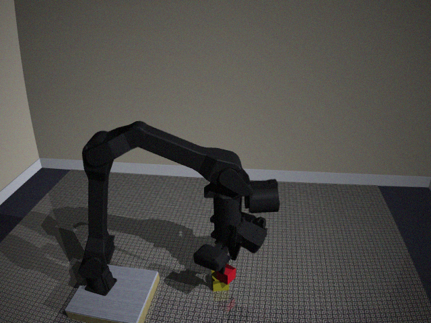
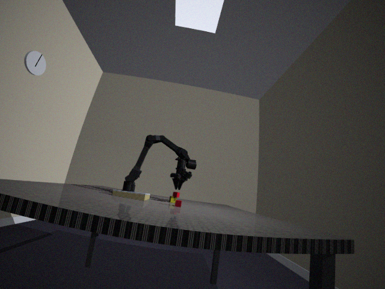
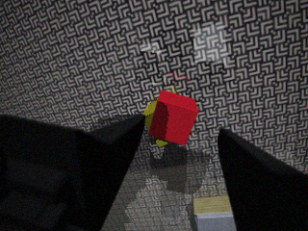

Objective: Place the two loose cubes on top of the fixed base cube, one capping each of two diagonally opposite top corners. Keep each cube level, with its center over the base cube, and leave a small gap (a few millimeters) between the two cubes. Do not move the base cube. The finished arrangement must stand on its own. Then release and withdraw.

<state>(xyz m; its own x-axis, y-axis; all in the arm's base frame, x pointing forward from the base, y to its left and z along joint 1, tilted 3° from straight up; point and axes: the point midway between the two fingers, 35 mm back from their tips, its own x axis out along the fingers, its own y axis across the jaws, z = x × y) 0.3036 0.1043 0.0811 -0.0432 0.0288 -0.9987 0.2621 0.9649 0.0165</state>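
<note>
The yellow base cube lies 7 cm below my gripper tip, 2 cm to the left of it and 2 cm behind it.
</note>
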